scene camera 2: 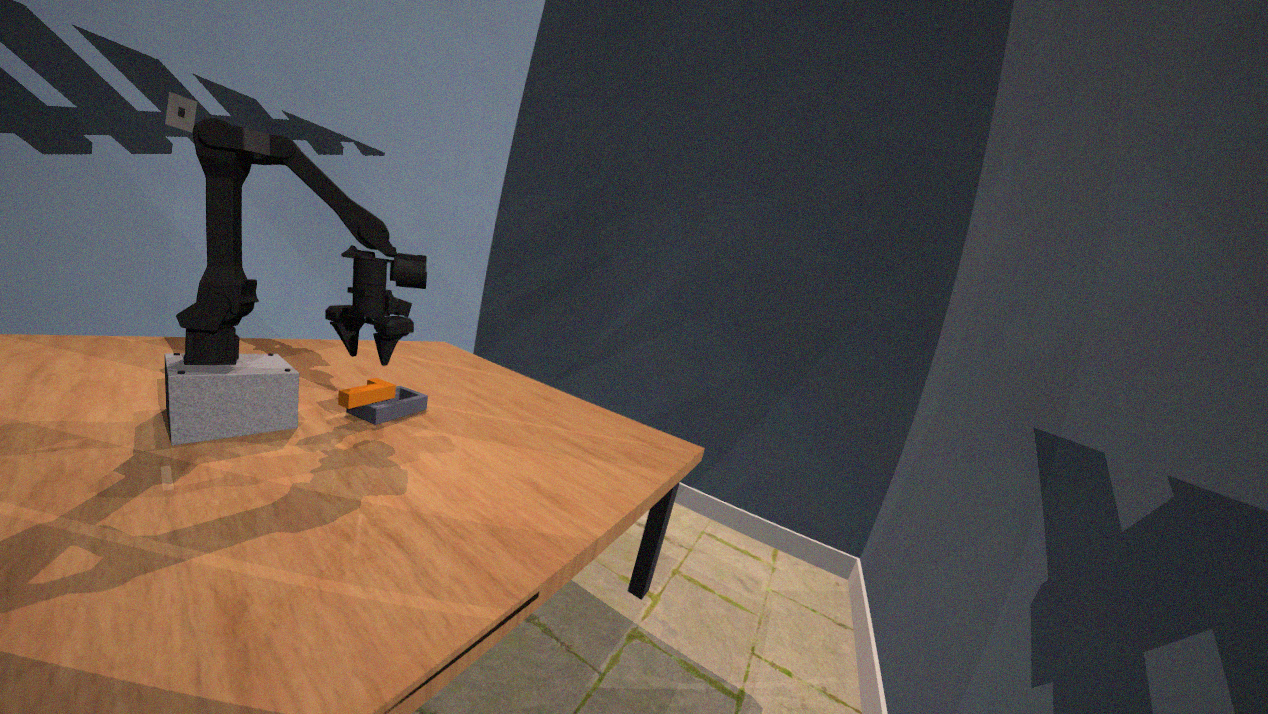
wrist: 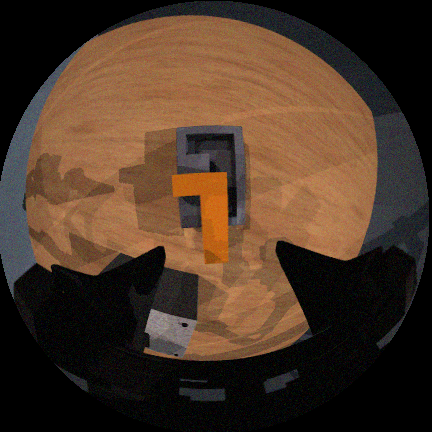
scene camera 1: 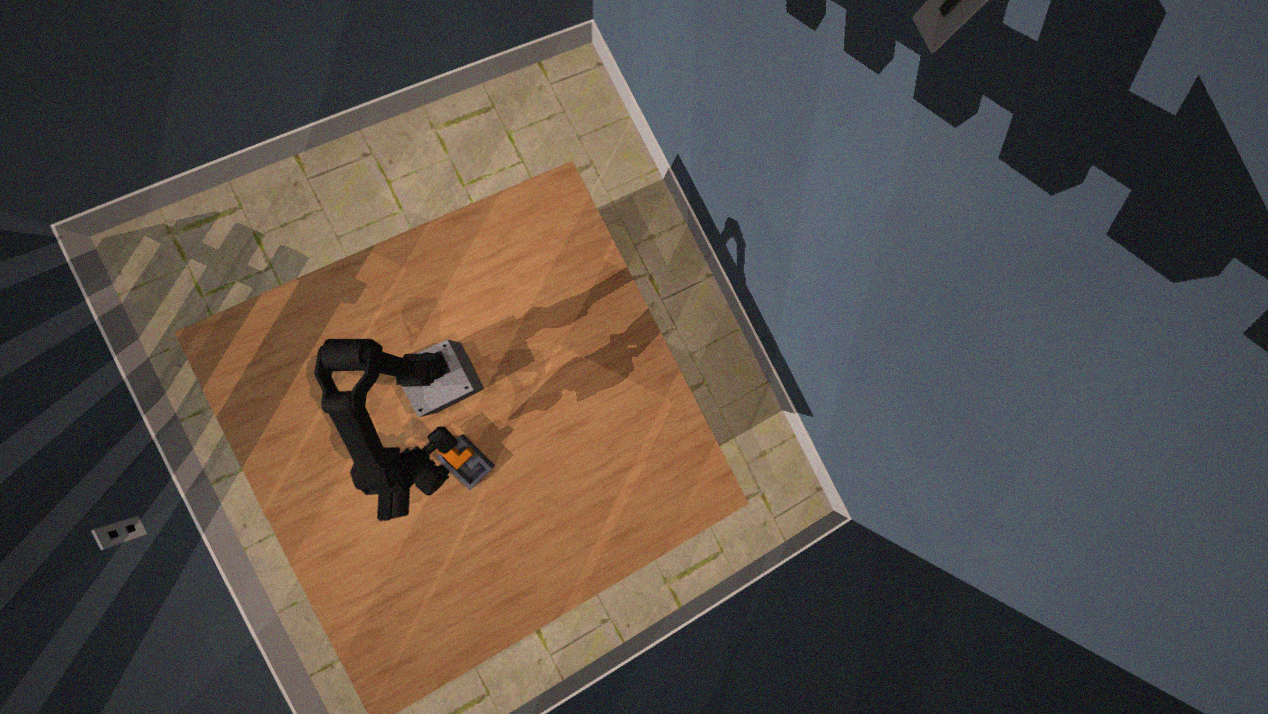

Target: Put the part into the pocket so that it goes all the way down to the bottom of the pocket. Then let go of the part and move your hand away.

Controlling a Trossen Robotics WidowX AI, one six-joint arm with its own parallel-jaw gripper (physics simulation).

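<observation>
The orange L-shaped part rests on top of the grey pocket block, not down inside the pocket. In the wrist view its long leg sticks out past the block's near wall, and its short leg reaches over the left wall. The far part of the dark pocket shows uncovered. Whether the part is slightly tilted is hard to tell. My gripper is open and empty, above the part and apart from it. Its fingertips are hard to make out in scene camera 1.
The grey base box of the arm stands beside the block on the wooden table. Shadows of the arm fall across the table. The table's edge shows in scene camera 2.
</observation>
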